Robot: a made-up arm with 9 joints. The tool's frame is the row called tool.
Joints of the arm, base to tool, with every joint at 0 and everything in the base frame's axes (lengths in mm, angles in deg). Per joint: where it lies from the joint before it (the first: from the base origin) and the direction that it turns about. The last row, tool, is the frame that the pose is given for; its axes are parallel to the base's.
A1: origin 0.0 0.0 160.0 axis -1 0 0
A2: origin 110.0 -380.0 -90.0 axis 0 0 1
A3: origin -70.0 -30.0 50.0 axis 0 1 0
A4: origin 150.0 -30.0 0.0 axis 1 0 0
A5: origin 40.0 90.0 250.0 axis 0 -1 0
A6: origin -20.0 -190.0 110.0 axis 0 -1 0
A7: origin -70.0 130.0 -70.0 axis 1 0 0
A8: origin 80.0 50.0 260.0 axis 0 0 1
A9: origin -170.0 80.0 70.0 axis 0 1 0
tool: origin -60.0 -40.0 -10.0
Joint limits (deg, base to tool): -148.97..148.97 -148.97..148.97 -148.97..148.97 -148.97..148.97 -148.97..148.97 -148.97..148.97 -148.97..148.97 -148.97..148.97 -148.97..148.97
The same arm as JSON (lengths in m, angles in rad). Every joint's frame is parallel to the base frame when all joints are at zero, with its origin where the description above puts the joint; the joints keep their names.
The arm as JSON. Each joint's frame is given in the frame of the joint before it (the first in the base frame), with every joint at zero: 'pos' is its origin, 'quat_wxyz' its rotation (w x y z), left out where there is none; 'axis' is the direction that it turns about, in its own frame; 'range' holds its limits. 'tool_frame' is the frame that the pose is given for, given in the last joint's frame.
{"length_unit": "m", "angle_unit": "rad", "joints": [{"joint": "A1", "pos": [0.0, 0.0, 0.16], "axis": [-1.0, 0.0, 0.0], "range": [-2.6, 2.6]}, {"joint": "A2", "pos": [0.11, -0.38, -0.09], "axis": [0.0, 0.0, 1.0], "range": [-2.6, 2.6]}, {"joint": "A3", "pos": [-0.07, -0.03, 0.05], "axis": [0.0, 1.0, 0.0], "range": [-2.6, 2.6]}, {"joint": "A4", "pos": [0.15, -0.03, 0.0], "axis": [1.0, 0.0, 0.0], "range": [-2.6, 2.6]}, {"joint": "A5", "pos": [0.04, 0.09, 0.25], "axis": [0.0, -1.0, 0.0], "range": [-2.6, 2.6]}, {"joint": "A6", "pos": [-0.02, -0.19, 0.11], "axis": [0.0, -1.0, 0.0], "range": [-2.6, 2.6]}, {"joint": "A7", "pos": [-0.07, 0.13, -0.07], "axis": [1.0, 0.0, 0.0], "range": [-2.6, 2.6]}, {"joint": "A8", "pos": [0.08, 0.05, 0.26], "axis": [0.0, 0.0, 1.0], "range": [-2.6, 2.6]}, {"joint": "A9", "pos": [-0.17, 0.08, 0.07], "axis": [0.0, 1.0, 0.0], "range": [-2.6, 2.6]}], "tool_frame": {"pos": [-0.06, -0.04, -0.01]}}
